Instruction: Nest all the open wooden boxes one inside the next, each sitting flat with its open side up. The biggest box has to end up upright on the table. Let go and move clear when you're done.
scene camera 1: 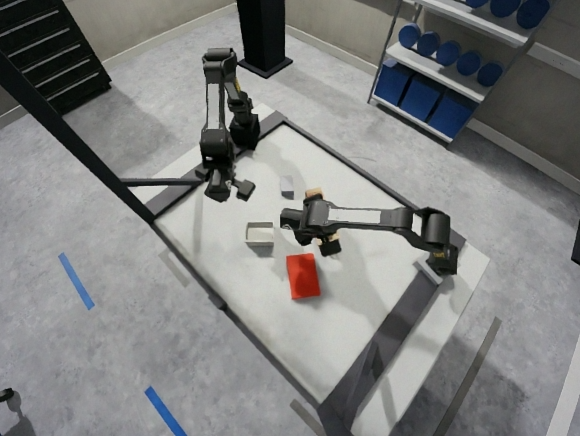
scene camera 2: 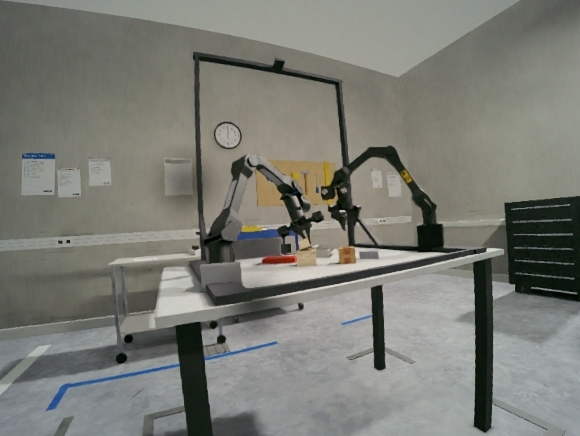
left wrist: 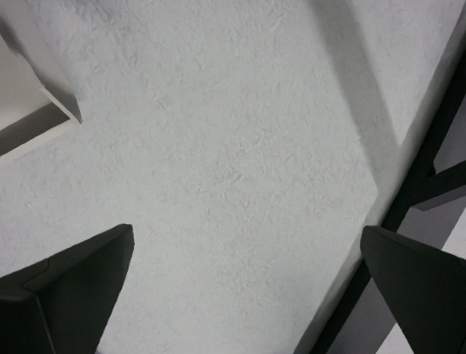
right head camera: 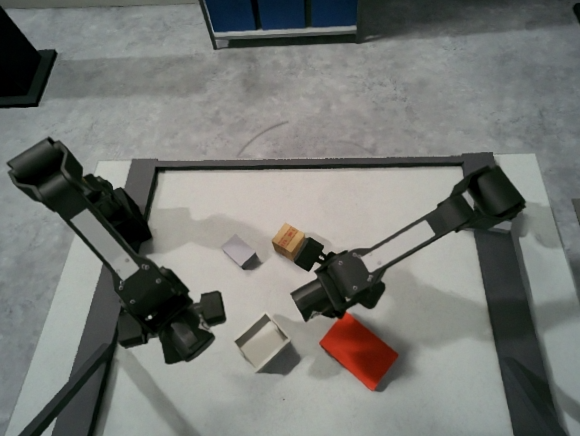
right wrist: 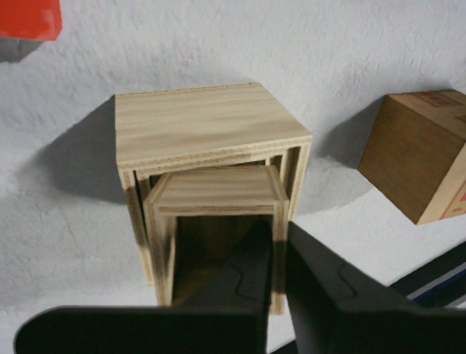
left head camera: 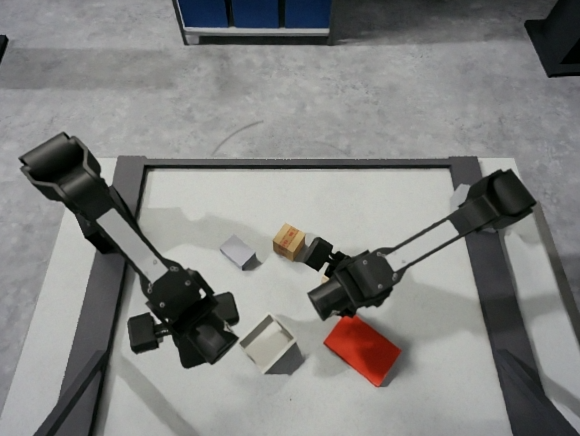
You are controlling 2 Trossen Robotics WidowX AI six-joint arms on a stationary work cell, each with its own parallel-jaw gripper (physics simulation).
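Places are measured from the left arm's base along level axes (x ahead, y left, z up), in centimetres.
Where they show: left gripper, fingertip midpoint: (scene camera 2: 349, 228) (left wrist: 250, 236); right gripper, fingertip midpoint: (scene camera 2: 309, 243) (right wrist: 273, 232); left arm's base, origin of the base link: (scene camera 1: 243, 120) (scene camera 2: 430, 224) (right head camera: 107, 210); right arm's base, origin of the base link: (scene camera 1: 438, 262) (scene camera 2: 221, 266).
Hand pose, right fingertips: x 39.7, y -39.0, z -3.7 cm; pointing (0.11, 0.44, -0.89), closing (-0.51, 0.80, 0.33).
Observation:
Each offset is from my right fingertips to the top centre of the thing.
The biggest wooden box {dx +1.6, dy -0.6, dz -2.2 cm} (right wrist: 205, 120) (scene camera 2: 306, 258) stands on the table, its open side facing the right wrist camera. A second wooden box {dx +1.6, dy -0.6, dz -2.6 cm} (right wrist: 143, 185) shows inside it. The smallest wooden box {dx +0.8, dy -1.6, dz +2.3 cm} (right wrist: 220, 190) (scene camera 2: 304, 244) is tilted at the mouth of these two, its open side towards the right wrist camera. My right gripper (right wrist: 273, 232) (scene camera 2: 306, 236) is shut on the smallest box, with one wall between the fingertips. My right arm hides most of the boxes in the head views. My left gripper (left wrist: 250, 236) (left head camera: 184, 320) is open and empty, above the table left of the pale tray.
An open pale tray {dx -21.2, dy -4.8, dz -2.7 cm} (left head camera: 267, 344) (right head camera: 262, 343) lies between the arms. A red box {dx -3.7, dy -16.2, dz -5.7 cm} (left head camera: 362, 350) (scene camera 1: 303, 276) lies near the wooden boxes. A cardboard box {dx -4.7, dy +12.9, dz -2.0 cm} (left head camera: 288, 242) (right wrist: 420, 150) stands close beside them. A grey block {dx -16.6, dy +17.6, dz -4.7 cm} (left head camera: 238, 251) (scene camera 1: 286, 186) lies farther left in the head views.

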